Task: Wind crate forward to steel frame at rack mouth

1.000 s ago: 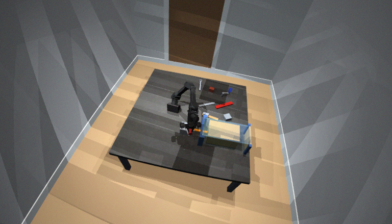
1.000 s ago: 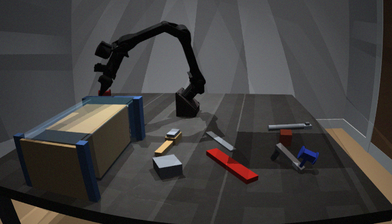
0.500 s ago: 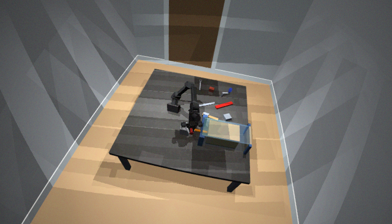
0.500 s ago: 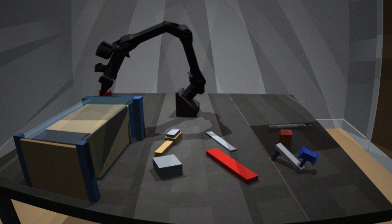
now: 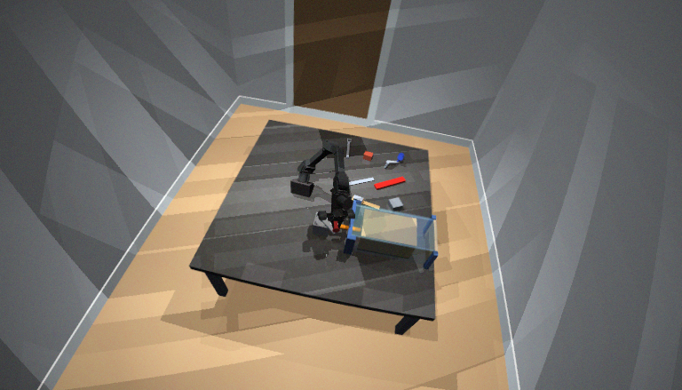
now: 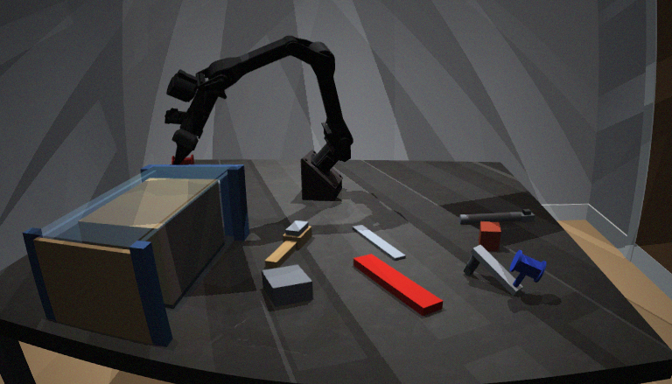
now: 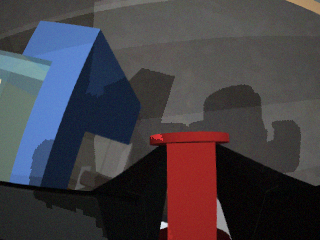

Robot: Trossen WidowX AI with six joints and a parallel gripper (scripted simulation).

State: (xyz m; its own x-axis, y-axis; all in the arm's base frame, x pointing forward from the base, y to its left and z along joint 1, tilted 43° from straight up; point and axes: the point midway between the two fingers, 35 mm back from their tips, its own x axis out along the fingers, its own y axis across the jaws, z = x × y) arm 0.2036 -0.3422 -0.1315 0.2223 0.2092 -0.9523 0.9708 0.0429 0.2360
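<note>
Right now my gripper tip is 90 mm past the grey winch, 80 mm to the right of it and 110 mm above it. From my gripper tip the other things lie so: clear-panelled cubby (330 mm ahead, 40 mm to the left, 30 mm below); then red spool-shaped grip (20 mm to the left, 10 mm below); then wooden-handled tool (180 mm ahead, 300 mm to the left, 130 mm below).
</note>
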